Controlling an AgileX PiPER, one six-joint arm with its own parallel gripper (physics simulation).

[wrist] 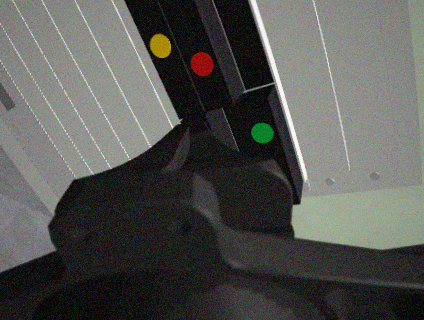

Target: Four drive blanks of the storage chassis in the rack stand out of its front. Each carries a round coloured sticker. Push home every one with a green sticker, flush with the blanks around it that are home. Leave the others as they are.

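Note:
Black drive blanks run up the middle of the wrist view. A blank with a yellow sticker (160, 46) and one with a red sticker (202, 64) stand side by side; the red one's grey right side shows, so it stands out. Lower right, a blank with a green sticker (262, 133) shows a dark side face along its right edge and also stands out. Left of it, a narrow grey side face (223, 129) shows, partly behind my gripper. My gripper (193, 142) is shut, its tips just below the yellow and red blanks and left of the green sticker. Whether the tips touch anything is unclear.
Light grey panels with thin white seams (95, 75) lie left of the blanks. A bright edge strip (280, 95) and another grey panel (370, 90) lie on the right. A pale green surface (360, 215) shows at lower right.

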